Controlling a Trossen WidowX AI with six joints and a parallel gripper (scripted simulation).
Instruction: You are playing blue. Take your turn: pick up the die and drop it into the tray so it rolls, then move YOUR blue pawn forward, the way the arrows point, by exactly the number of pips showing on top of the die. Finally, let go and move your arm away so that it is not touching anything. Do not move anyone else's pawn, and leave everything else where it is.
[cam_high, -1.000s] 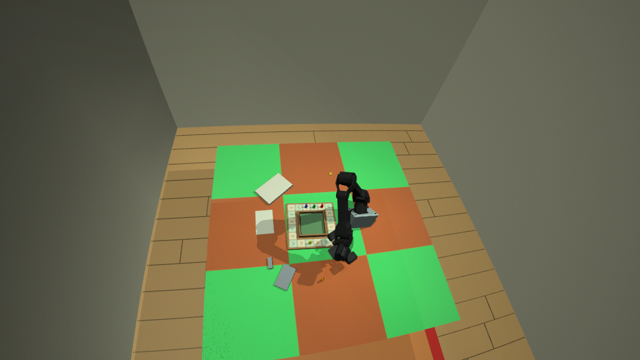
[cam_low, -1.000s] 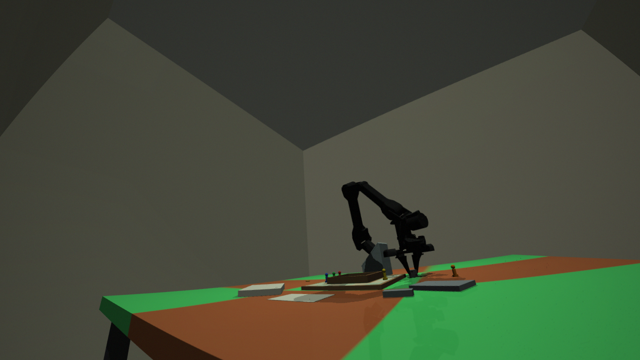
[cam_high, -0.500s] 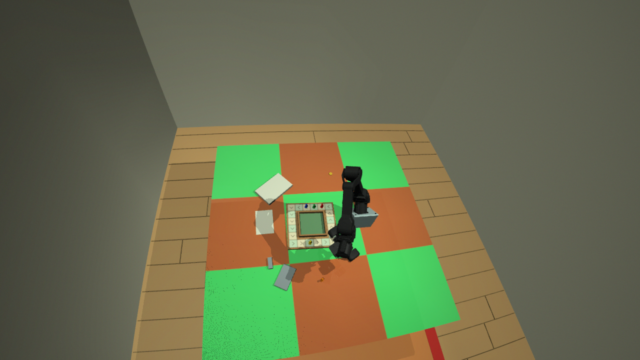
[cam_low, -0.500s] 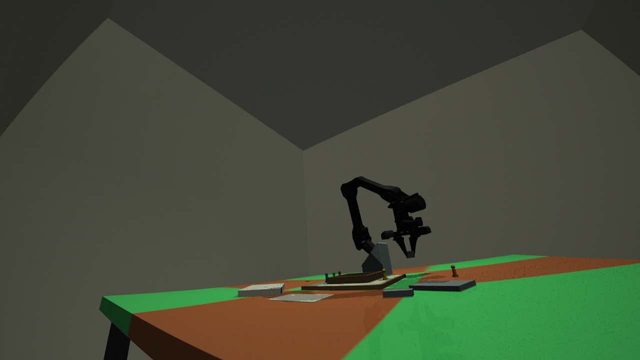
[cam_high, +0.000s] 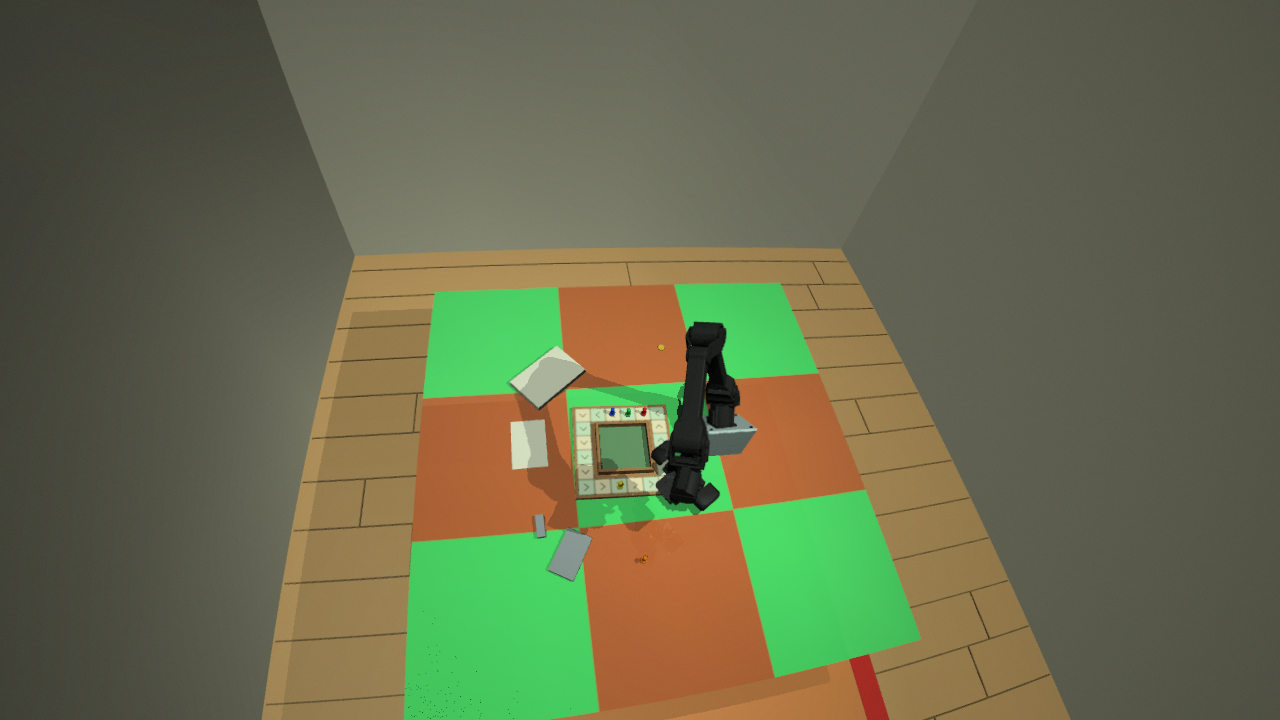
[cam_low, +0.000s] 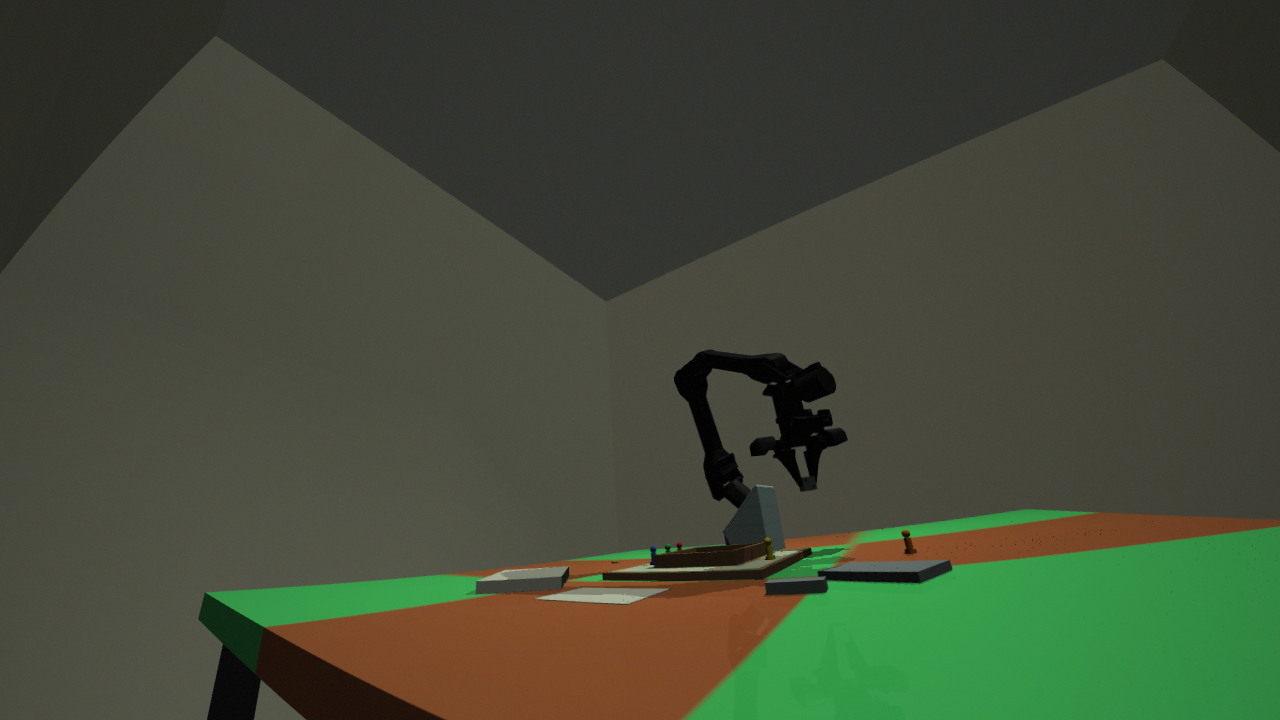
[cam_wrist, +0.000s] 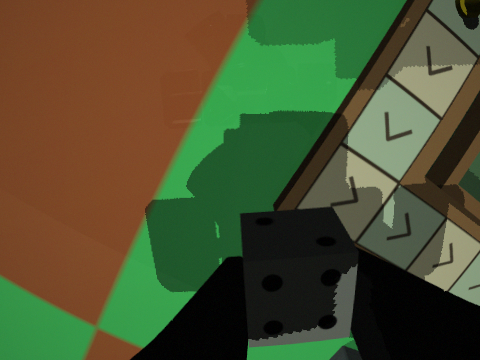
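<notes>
Now: the blue pawn 30 cm to the right of my gripper tip, 10 cm below it and 10 cm ahead of it. Round my gripper tip: die: right at my gripper tip; then orange pawn: 13 cm to the left, 11 cm below, 11 cm ahead; then yellow pawn: 13 cm ahead, 10 cm below, 7 cm to the right.
</notes>
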